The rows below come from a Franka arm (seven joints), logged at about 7 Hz.
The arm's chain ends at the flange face. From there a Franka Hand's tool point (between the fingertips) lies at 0.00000 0.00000 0.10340 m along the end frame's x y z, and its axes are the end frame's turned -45 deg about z.
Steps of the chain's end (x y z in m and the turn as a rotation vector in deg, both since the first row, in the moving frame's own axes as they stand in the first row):
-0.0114 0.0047 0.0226 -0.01 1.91 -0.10
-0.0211 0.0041 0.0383 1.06 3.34 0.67
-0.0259 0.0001 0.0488 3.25 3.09 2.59
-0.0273 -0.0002 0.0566 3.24 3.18 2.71
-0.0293 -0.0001 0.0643 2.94 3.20 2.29
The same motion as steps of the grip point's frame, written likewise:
-0.0090 -0.0023 0.0225 -1.36 1.34 -0.10
-0.0122 -0.0091 0.0381 -1.61 3.11 0.67
-0.0103 -0.0183 0.0485 0.11 4.48 2.59
-0.0110 -0.0193 0.0563 0.04 4.54 2.71
-0.0128 -0.0203 0.0640 -0.18 4.34 2.29

